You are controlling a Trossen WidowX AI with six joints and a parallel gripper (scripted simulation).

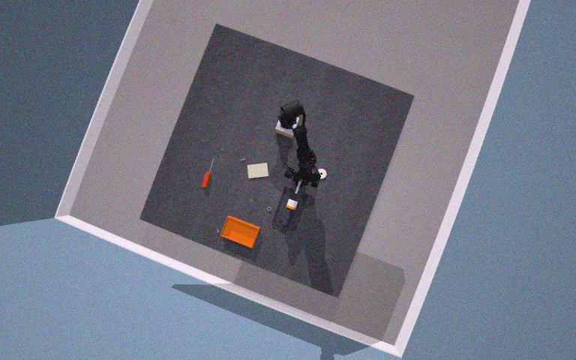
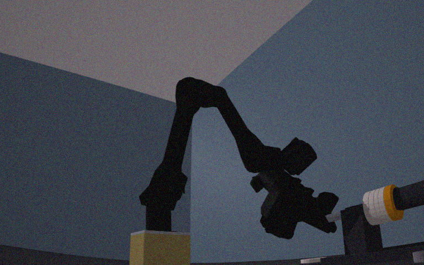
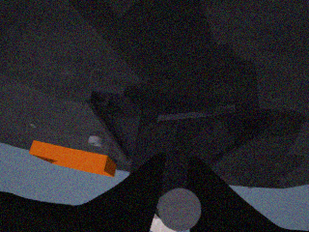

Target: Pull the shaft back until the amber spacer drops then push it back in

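Now: the pale grey shaft 70 mm ahead of my gripper tip, 20 mm above it and 10 mm to the right of it. Round my gripper tip: dark support block (140 mm ahead, 10 mm to the right, 10 mm below); then white ring (120 mm to the left, 110 mm behind, 50 mm below); then amber spacer (120 mm ahead, 20 mm above, 10 mm to the right).
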